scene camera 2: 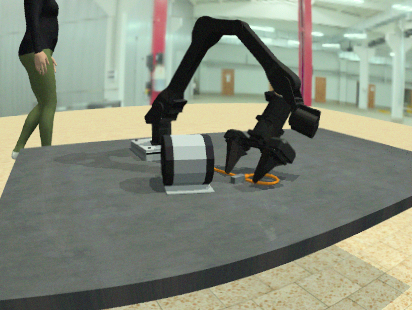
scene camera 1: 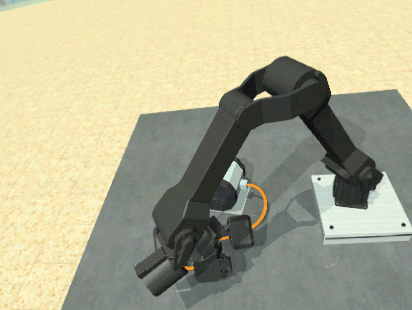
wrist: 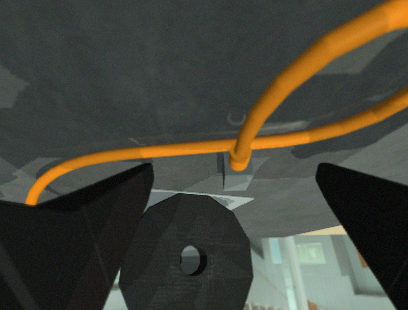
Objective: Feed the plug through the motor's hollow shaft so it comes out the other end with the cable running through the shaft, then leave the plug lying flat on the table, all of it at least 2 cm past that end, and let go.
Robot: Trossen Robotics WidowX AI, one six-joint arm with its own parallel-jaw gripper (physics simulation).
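Places are measured from the arm's base along level axes (x left, y ahead, z down), in metres.
Pixels of known places: gripper, fingertip midpoint: (scene camera 2: 239, 177) (wrist: 234, 170); arm's base, link origin: (scene camera 1: 350, 196).
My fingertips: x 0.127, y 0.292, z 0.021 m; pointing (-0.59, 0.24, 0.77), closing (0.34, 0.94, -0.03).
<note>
Ahead of a thing's pixels: the offset from my fingertips to its top centre. "spot": to the spot under its first point. Level surfaces: height alone.
The motor {dx -0.117, dy -0.008, dz -0.093 m} (scene camera 1: 223, 196) (scene camera 2: 187, 160) (wrist: 185, 230) is a light drum with dark ends, lying on its side on a pale base plate {dx -0.117, dy -0.005, dz +0.007 m} (scene camera 2: 190, 189). Its near end face and round shaft hole show in the wrist view. The grey plug {dx -0.005, dy +0.003, dz -0.006 m} (scene camera 2: 237, 179) (wrist: 237, 181) lies on the table outside that end, apart from the motor. The orange cable (scene camera 1: 266, 205) (scene camera 2: 277, 179) (wrist: 180, 148) loops behind the plug and crosses itself. My gripper (scene camera 1: 226, 251) (scene camera 2: 242, 176) (wrist: 234, 170) is open and low, its fingertips either side of the plug. The plug is hidden in scene camera 1.
The arm's pale base (scene camera 1: 367, 222) (scene camera 2: 145, 149) stands on the dark table {dz +0.009 m} (scene camera 1: 122, 200) (scene camera 2: 100, 240). The cable's far end meets a small light block {spot: dx -0.108, dy -0.064, dz -0.049 m} (scene camera 1: 243, 184) beside the motor. The left finger overlaps part of the cable in the wrist view. A person stands beyond the table.
</note>
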